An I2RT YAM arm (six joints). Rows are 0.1 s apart.
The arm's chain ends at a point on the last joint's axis. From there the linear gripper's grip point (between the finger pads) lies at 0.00 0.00 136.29 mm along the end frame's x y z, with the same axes.
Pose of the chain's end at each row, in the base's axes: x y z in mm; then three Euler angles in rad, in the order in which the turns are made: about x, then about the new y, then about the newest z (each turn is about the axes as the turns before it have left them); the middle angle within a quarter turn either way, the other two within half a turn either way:
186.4 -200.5 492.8 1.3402 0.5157 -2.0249
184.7 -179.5 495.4 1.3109 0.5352 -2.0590
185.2 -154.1 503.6 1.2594 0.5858 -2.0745
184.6 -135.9 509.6 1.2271 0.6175 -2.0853
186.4 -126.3 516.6 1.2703 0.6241 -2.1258
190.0 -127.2 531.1 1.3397 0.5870 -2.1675
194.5 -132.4 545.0 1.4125 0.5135 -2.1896
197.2 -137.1 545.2 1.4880 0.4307 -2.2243
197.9 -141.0 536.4 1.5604 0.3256 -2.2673
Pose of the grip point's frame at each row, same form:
253.6 -315.9 519.9 1.3402 0.5157 -2.0249
254.2 -292.8 525.5 1.3109 0.5352 -2.0590
260.6 -262.2 538.4 1.2594 0.5858 -2.0745
263.5 -240.5 547.0 1.2271 0.6175 -2.0853
266.0 -231.9 549.3 1.2703 0.6241 -2.1258
265.5 -237.7 557.1 1.3397 0.5870 -2.1675
261.4 -249.6 563.7 1.4125 0.5135 -2.1896
254.1 -260.5 555.4 1.4880 0.4307 -2.2243
241.5 -270.1 537.7 1.5604 0.3256 -2.2673

